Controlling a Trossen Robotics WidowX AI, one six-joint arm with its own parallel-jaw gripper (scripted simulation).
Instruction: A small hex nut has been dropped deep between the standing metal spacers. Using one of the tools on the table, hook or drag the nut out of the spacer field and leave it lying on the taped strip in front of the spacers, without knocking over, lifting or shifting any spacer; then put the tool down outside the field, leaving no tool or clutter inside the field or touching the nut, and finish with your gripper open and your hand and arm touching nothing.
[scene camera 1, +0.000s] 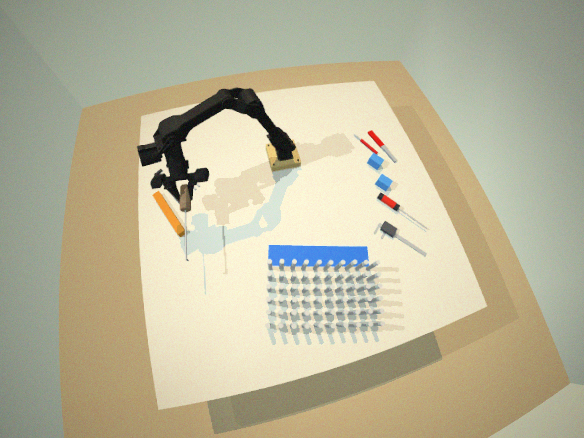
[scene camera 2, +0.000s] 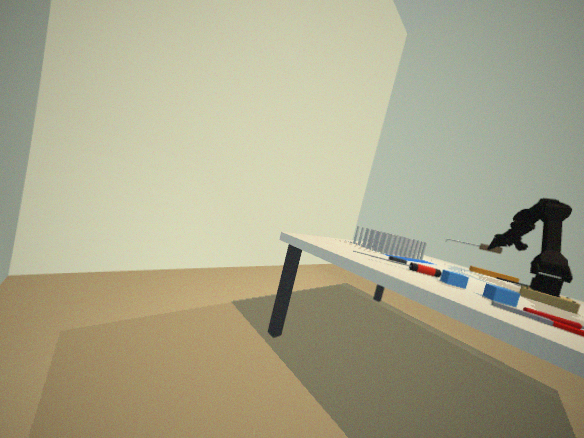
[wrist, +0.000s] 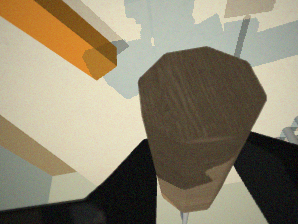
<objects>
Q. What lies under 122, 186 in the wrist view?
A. My gripper.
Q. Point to my gripper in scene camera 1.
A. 186, 200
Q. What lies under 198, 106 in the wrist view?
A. A wooden-handled hook tool.
</objects>
